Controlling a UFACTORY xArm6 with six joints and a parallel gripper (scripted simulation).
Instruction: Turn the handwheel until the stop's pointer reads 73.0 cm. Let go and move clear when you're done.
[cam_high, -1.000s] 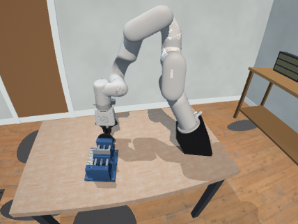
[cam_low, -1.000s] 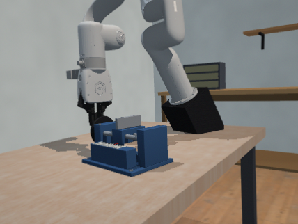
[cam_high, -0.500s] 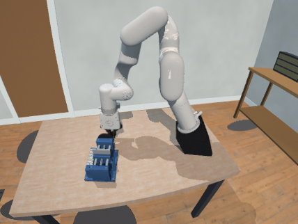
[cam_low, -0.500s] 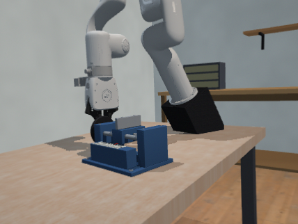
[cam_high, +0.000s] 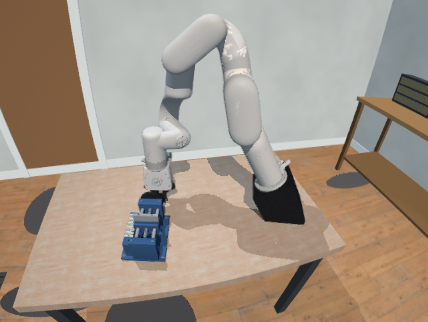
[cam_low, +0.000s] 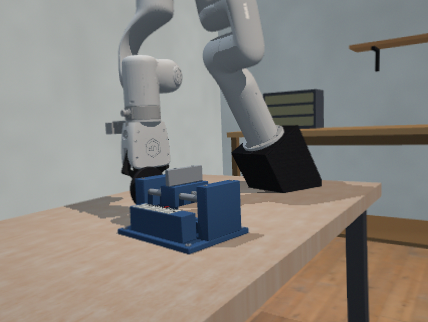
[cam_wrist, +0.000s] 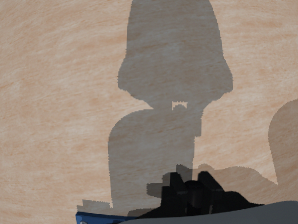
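Now: the black handwheel 2 cm to the left of my hand and 2 cm ahead of it. The rest, counted from my hand: grey stop block: 12 cm to the left, 10 cm ahead, 3 cm above.
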